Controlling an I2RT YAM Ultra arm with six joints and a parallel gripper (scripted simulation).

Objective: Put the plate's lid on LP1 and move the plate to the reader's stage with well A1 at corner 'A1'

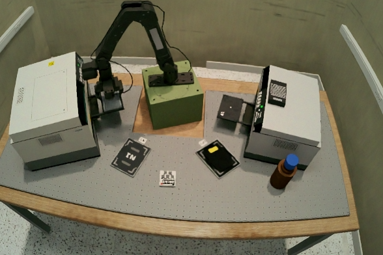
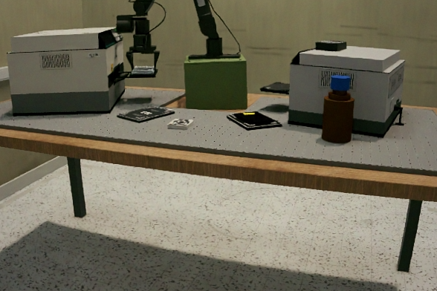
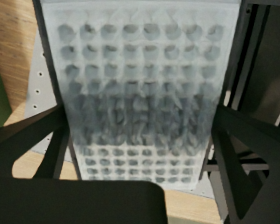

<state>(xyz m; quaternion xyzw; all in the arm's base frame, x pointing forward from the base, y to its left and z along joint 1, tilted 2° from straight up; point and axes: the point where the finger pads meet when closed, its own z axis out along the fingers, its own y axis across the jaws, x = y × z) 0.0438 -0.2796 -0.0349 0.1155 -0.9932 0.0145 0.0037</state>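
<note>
Right now my hand is right at the clear well plate. The rest, counted from my hand: lid (460 mm to the left, 270 mm ahead, 110 mm below).
</note>
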